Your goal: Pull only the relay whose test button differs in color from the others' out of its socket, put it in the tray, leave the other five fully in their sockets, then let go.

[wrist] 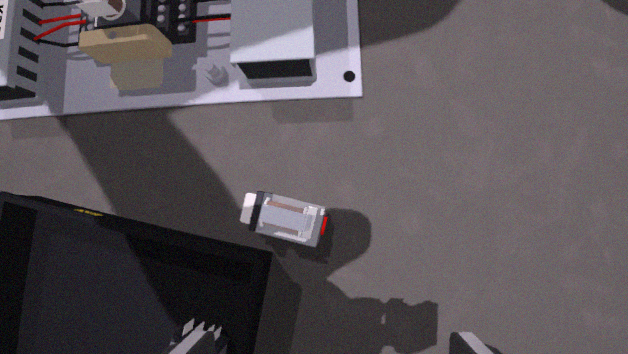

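Places are measured from the arm's base along level axes (x ahead, y left, z up), in metres.
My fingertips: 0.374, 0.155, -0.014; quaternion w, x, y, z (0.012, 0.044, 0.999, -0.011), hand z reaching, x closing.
Ahead of a thing's pixels: the offset from my fingertips to its middle, as dx, dy, dz. "spot": to the spot under its first point. Level surfaces: height alone.
A relay {+0.023, -0.052, -0.079} (pixel 287 218) with a clear case, a dark band, a white end and a red button lies on its side on the grey surface, outside the tray, close to the tray's corner. The black tray {spot: +0.040, -0.010, -0.085} (pixel 262 295) is at the lower left; its visible inside is dark and partly shadowed. My gripper (pixel 330 345) is open, with its two fingertips wide apart at the bottom edge of the view. The relay lies ahead of the fingers, between their lines, and touches neither. Part of a relay {spot: +0.104, -0.167, -0.036} (pixel 102 7) in its socket shows at the top left; its test button does not show.
The panel's white base plate {spot: -0.012, -0.124, -0.090} (pixel 337 87) spans the upper left. It carries a tan end bracket {+0.107, -0.158, -0.068} (pixel 125 42), black socket blocks {spot: +0.079, -0.164, -0.072} (pixel 172 30), red and black wires, and grey wire ducts {spot: +0.018, -0.146, -0.050} (pixel 272 30) on either side. Arm shadows fall across the grey surface {dz -0.093} (pixel 475 175).
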